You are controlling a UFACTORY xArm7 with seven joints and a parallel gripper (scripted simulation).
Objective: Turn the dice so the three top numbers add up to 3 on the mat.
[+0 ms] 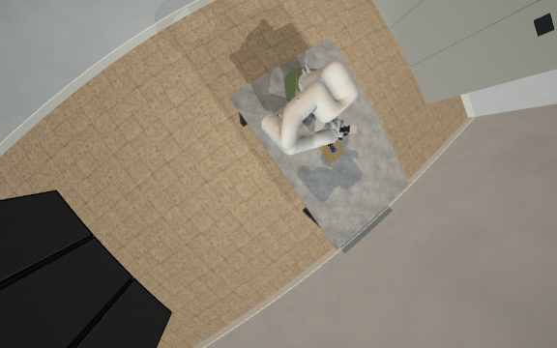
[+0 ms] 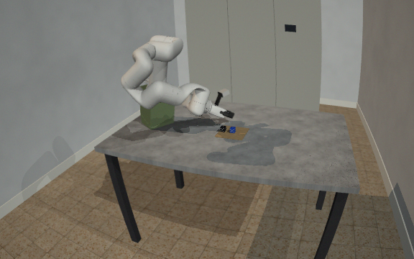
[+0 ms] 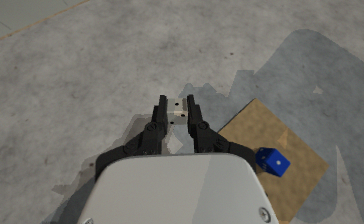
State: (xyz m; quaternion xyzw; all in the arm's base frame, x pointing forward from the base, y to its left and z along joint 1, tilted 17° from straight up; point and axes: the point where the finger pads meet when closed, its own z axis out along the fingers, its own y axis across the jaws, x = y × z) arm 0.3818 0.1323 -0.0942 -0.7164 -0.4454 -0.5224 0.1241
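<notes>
My gripper is now 13 cm to the left of the black die, 3 cm above it and 1 cm short of it. The rest, counted from my hand: tan mat (12 cm to the right, 6 cm ahead, 5 cm below); white die (1 cm to the left, 1 cm below); blue die (12 cm to the right, 6 cm ahead, 3 cm below).
</notes>
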